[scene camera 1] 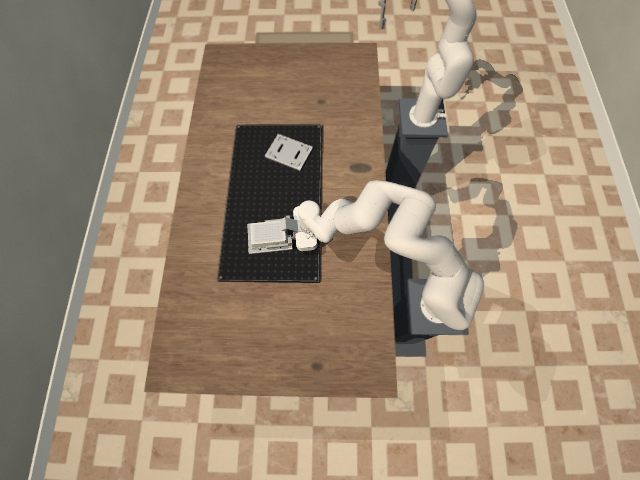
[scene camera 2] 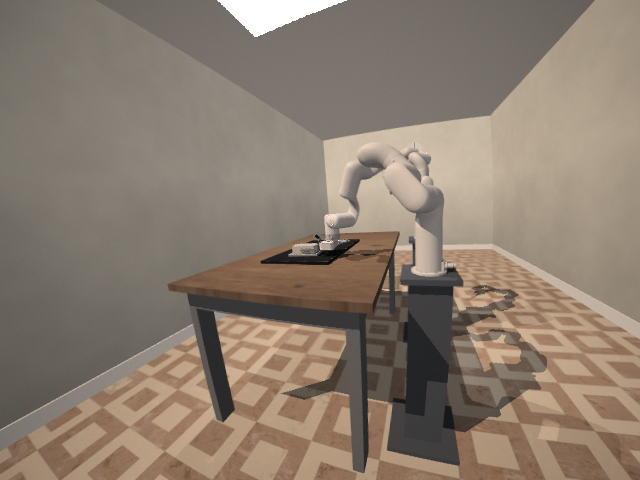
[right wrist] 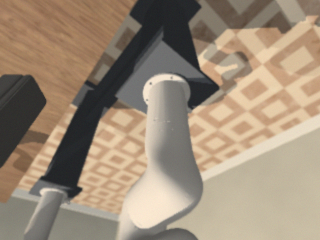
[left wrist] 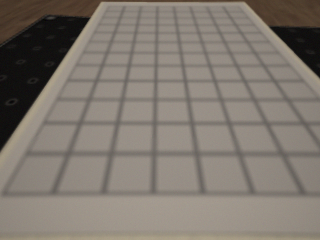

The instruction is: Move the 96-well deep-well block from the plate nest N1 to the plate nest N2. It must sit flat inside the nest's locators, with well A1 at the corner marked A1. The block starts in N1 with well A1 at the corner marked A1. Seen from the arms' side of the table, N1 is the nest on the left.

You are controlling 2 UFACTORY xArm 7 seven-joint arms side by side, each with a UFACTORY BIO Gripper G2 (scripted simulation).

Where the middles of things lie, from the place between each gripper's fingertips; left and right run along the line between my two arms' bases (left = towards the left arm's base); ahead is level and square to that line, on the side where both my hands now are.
Scene:
My left gripper is now 380 mm to the left of the nest N2 (scene camera 1: 290,147), 30 mm past it and 20 mm above it. Round my left hand: white deep-well block (scene camera 1: 263,233) 10 mm ahead.
My right gripper is now 410 mm to the right of the nest N2, 410 mm short of it and 330 mm above it. From my right hand the other things lie so: white deep-well block 790 mm to the left, 460 mm ahead, 300 mm below.

